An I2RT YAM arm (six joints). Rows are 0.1 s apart.
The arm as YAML. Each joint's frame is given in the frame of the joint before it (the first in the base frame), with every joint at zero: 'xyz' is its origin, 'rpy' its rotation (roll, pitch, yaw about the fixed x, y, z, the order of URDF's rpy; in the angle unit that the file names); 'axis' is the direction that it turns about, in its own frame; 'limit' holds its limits. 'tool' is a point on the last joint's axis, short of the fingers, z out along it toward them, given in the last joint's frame.
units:
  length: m
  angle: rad
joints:
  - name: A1
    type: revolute
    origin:
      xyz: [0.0, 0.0, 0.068]
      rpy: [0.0, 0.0, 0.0]
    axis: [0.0, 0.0, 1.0]
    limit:
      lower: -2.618
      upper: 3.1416
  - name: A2
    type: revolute
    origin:
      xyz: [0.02, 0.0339, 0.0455]
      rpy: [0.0, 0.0, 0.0]
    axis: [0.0, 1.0, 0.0]
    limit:
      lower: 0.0
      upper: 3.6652
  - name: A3
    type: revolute
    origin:
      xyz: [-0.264, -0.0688, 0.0]
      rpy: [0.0, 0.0, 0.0]
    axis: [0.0, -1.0, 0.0]
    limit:
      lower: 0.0
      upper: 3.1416
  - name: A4
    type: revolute
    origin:
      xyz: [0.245, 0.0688, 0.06]
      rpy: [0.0, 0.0, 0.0]
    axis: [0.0, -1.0, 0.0]
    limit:
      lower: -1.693
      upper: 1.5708
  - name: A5
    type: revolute
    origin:
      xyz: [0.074, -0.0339, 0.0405]
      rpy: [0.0, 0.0, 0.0]
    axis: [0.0, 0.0, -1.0]
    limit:
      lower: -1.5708
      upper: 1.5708
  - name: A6
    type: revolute
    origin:
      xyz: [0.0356, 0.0, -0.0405]
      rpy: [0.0, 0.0, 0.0]
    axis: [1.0, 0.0, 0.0]
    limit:
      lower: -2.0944
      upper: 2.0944
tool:
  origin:
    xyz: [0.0, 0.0, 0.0]
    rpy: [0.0, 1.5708, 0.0]
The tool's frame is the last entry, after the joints.
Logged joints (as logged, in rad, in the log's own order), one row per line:
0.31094 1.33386 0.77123 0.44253 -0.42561 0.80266
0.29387 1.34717 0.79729 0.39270 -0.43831 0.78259
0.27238 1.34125 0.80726 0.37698 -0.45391 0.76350
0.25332 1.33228 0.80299 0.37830 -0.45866 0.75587
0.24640 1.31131 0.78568 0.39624 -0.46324 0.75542
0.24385 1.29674 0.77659 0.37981 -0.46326 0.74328
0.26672 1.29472 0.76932 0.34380 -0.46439 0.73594
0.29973 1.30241 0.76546 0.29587 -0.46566 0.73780
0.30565 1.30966 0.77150 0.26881 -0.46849 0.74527
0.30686 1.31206 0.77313 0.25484 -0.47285 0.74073
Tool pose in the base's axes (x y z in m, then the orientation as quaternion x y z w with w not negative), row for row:
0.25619 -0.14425 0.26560 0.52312 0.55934 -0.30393 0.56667
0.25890 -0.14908 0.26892 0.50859 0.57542 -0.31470 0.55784
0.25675 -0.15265 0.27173 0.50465 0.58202 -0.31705 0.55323
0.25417 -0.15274 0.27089 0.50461 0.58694 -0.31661 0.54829
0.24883 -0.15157 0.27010 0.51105 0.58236 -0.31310 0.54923
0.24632 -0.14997 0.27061 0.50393 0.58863 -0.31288 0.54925
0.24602 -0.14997 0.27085 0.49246 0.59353 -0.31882 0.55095
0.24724 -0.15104 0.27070 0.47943 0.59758 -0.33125 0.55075
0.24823 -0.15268 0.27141 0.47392 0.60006 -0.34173 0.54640
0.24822 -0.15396 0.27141 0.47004 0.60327 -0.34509 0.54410
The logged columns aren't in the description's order. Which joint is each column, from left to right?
Columns, left to right: A4, A2, A3, A6, A1, A5.
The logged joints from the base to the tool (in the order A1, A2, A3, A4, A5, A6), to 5 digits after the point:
-0.42561 1.33386 0.77123 0.31094 0.80266 0.44253
-0.43831 1.34717 0.79729 0.29387 0.78259 0.39270
-0.45391 1.34125 0.80726 0.27238 0.76350 0.37698
-0.45866 1.33228 0.80299 0.25332 0.75587 0.37830
-0.46324 1.31131 0.78568 0.24640 0.75542 0.39624
-0.46326 1.29674 0.77659 0.24385 0.74328 0.37981
-0.46439 1.29472 0.76932 0.26672 0.73594 0.34380
-0.46566 1.30241 0.76546 0.29973 0.73780 0.29587
-0.46849 1.30966 0.77150 0.30565 0.74527 0.26881
-0.47285 1.31206 0.77313 0.30686 0.74073 0.25484

